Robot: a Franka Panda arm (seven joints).
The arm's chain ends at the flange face. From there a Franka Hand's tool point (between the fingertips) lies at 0.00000 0.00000 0.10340 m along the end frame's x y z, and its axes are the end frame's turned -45 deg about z.
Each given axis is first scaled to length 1.
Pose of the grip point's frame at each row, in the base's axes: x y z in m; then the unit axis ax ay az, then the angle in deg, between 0 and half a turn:
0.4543 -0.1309 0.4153 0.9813 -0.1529 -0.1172 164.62
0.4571 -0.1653 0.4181 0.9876 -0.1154 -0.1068 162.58
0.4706 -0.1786 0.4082 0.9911 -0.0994 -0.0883 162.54
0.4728 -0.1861 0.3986 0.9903 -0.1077 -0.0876 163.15
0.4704 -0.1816 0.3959 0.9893 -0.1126 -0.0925 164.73
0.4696 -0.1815 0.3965 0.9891 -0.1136 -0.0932 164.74
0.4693 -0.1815 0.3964 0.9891 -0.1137 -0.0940 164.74
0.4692 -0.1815 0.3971 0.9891 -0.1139 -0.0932 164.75
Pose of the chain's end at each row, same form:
0.4818 -0.1076 0.5122 0.8526 -0.5195 -0.0569 160.65
0.4820 -0.1372 0.5145 0.8725 -0.4869 -0.0402 159.23
0.4914 -0.1496 0.5053 0.8808 -0.4728 -0.0229 160.00
0.4936 -0.1583 0.4960 0.8768 -0.4802 -0.0243 160.60
0.4921 -0.1568 0.4939 0.8742 -0.4844 -0.0343 161.84
0.4914 -0.1567 0.4945 0.8736 -0.4853 -0.0350 161.82
0.4913 -0.1568 0.4944 0.8736 -0.4854 -0.0357 161.78
0.4910 -0.1568 0.4951 0.8735 -0.4856 -0.0350 161.83

